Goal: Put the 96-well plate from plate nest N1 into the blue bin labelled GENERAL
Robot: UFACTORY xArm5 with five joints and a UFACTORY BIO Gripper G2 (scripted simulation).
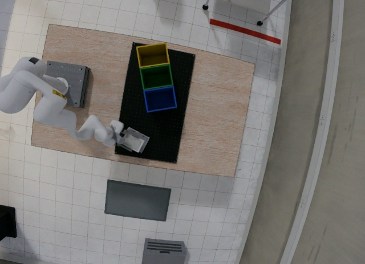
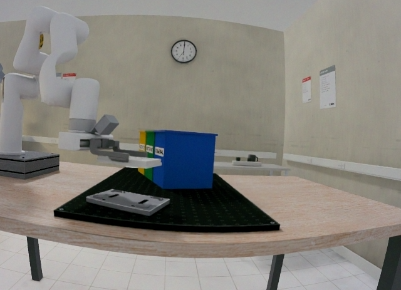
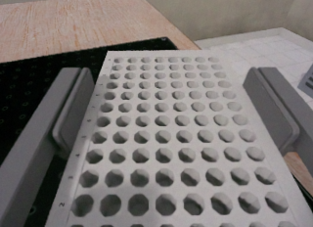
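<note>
Right now the blue general bin is 150 mm ahead of my hand, 290 mm to the left of it and 20 mm below it. The rest, counted from my hand: grey plate nest N1: 110 mm below; then green bin: 110 mm ahead, 410 mm to the left, 20 mm below; then white 96-well plate: 10 mm below.
</note>
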